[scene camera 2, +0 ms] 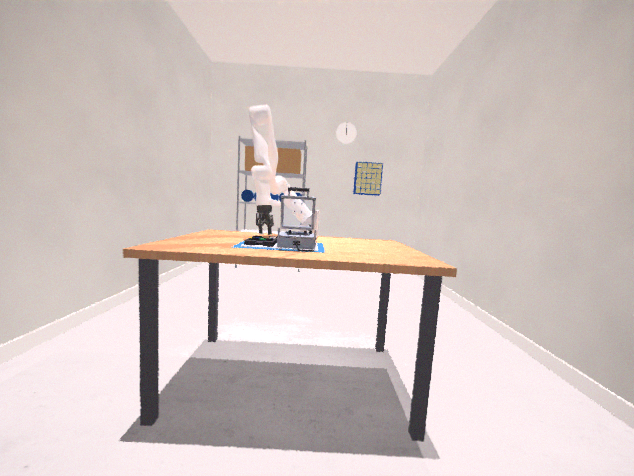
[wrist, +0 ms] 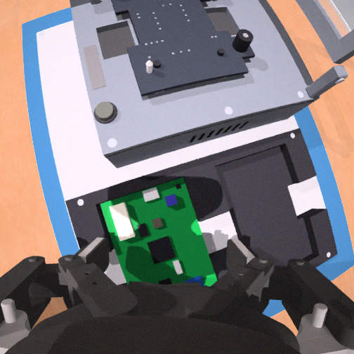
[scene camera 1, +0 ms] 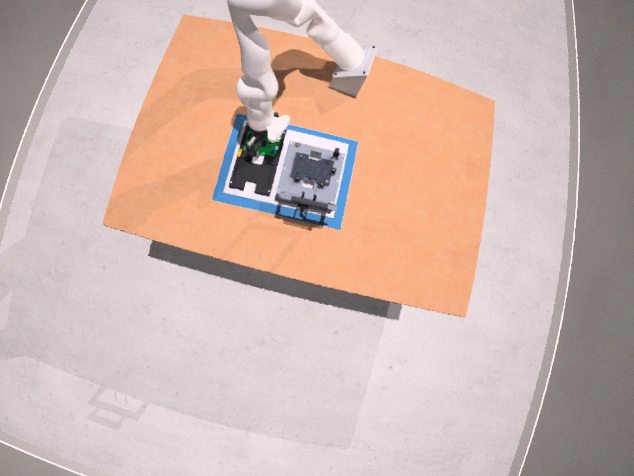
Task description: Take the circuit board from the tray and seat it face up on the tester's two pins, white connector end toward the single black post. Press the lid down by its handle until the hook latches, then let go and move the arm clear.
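Frame: origin at the arm's base, x ahead, y left, z up, level; centimetres.
Seen in the pictures: gripper, fingertip midpoint: [scene camera 2: 265, 234] [scene camera 1: 263, 142]; arm's base, link origin: [scene camera 1: 351, 60].
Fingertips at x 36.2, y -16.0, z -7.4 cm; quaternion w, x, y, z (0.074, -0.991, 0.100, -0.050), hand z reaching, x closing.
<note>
Offsets run from my fingertips to a thing's top centre. "spot": to the spot under its first point. Level surfaces: height alone.
The green circuit board {dx -0.4, dy -0.6, dz -1.5 cm} [scene camera 1: 269, 148] [wrist: 182, 222] lies face up in one pocket of the black tray {spot: dx +10.4, dy +0.8, dz -2.4 cm} [scene camera 1: 253, 175] [wrist: 87, 220]. Its white connector is at the upper left in the wrist view. My gripper [scene camera 2: 265, 232] [wrist: 167, 252] is open and empty above the board, with a fingertip towards either side. Beside the tray is the grey tester [scene camera 1: 285, 171] [scene camera 2: 297, 241] [wrist: 170, 120], its dark nest [wrist: 185, 72] bare. A white pin [wrist: 149, 66] and a black cylinder [wrist: 243, 41] stand on the nest. The lid {dx +18.1, dy +18.8, dz +23.3 cm} [scene camera 1: 307, 202] stands open, its handle [scene camera 2: 298, 189] on top.
The tray's second pocket [wrist: 262, 200] is empty. A grey arm [wrist: 326, 82] sticks out from the tester's side near the lid. Tester and tray sit on a blue-edged white mat {dz -4.1 cm} [scene camera 1: 218, 192] [wrist: 35, 115] on the wooden table {dz -4.2 cm} [scene camera 1: 409, 189] [scene camera 2: 358, 256].
</note>
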